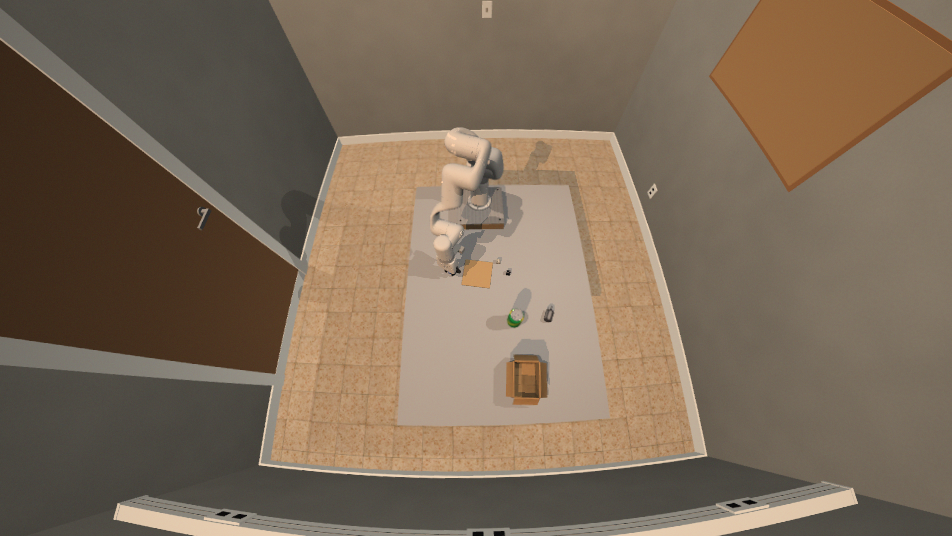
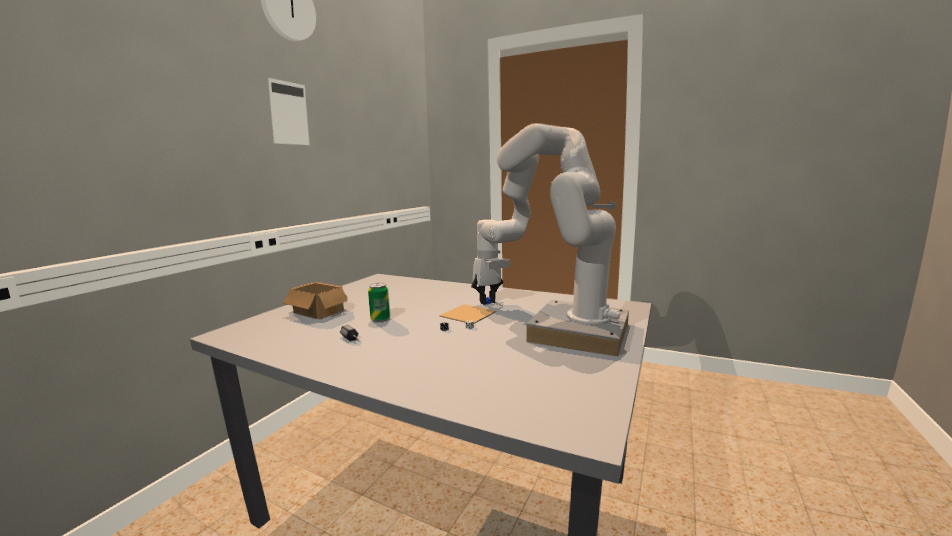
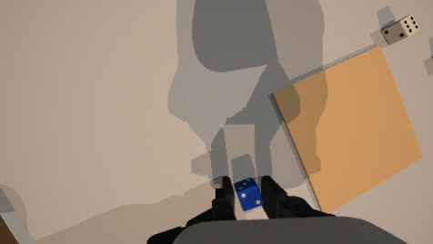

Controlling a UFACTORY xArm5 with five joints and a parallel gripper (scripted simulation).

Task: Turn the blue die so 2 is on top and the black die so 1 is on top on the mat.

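My hand is 1 cm above the blue die. From my hand the other things lie so: white die: 23 cm to the left, 9 cm behind, 1 cm below; mat: 14 cm to the left, 2 cm below, 1 cm behind; black die: 29 cm to the left, 4 cm behind, 1 cm below.
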